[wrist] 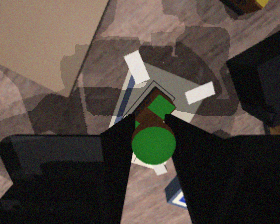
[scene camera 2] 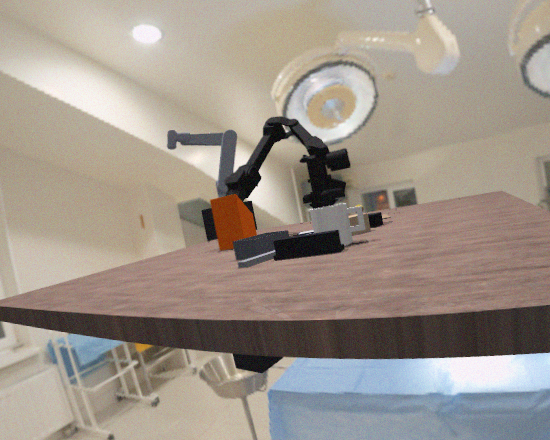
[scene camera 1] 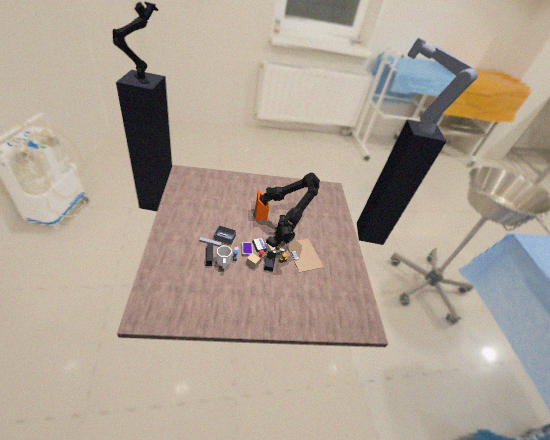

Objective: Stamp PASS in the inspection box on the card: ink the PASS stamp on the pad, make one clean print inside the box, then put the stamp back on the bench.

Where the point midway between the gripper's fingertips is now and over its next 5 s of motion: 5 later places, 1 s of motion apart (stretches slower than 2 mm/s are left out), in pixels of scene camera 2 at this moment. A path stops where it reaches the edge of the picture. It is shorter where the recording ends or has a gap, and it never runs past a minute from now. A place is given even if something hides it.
The gripper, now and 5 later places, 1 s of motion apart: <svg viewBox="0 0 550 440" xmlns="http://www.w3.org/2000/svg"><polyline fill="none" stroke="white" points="327,223 325,219 322,204 293,206 279,221 282,235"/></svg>
